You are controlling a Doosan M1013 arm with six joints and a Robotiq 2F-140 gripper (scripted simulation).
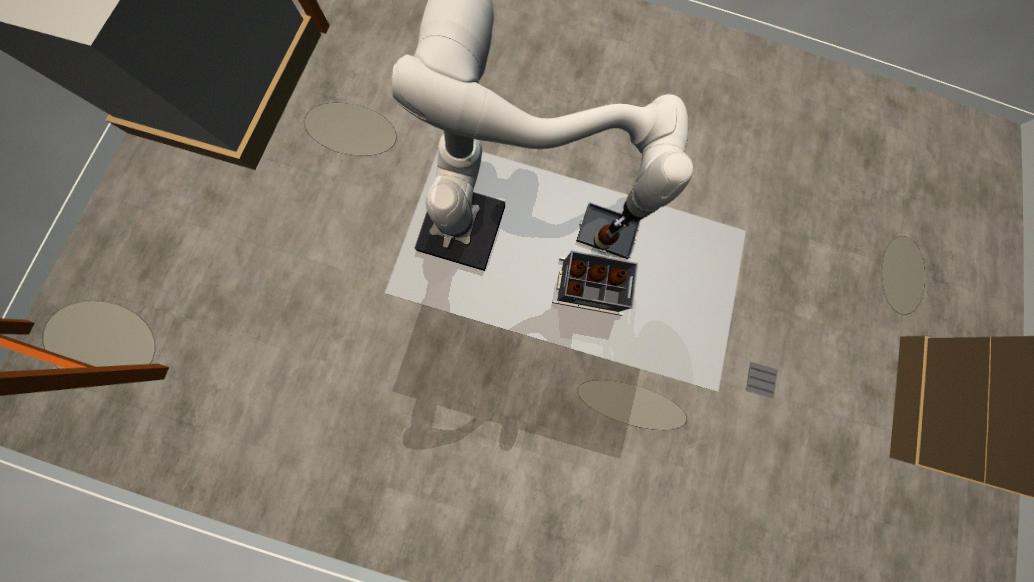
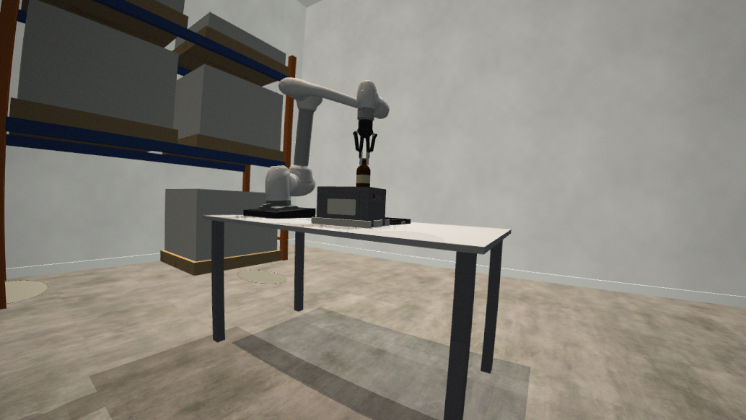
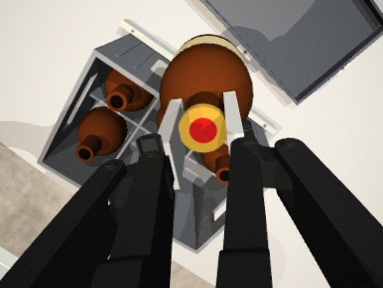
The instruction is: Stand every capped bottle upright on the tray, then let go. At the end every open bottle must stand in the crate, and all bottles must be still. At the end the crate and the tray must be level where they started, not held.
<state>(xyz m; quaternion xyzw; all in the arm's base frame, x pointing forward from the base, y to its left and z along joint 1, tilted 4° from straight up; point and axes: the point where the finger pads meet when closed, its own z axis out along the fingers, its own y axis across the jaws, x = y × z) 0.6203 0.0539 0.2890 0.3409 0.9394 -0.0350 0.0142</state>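
Right now my hand is 7 cm above the capped bottle. From my hand the other things lie so: open bottle: 25 cm below, 11 cm ahead, 9 cm to the right; dark grey crate: 26 cm below, 14 cm to the right, 3 cm ahead; flat tray: 33 cm below, 13 cm to the left, 5 cm ahead.
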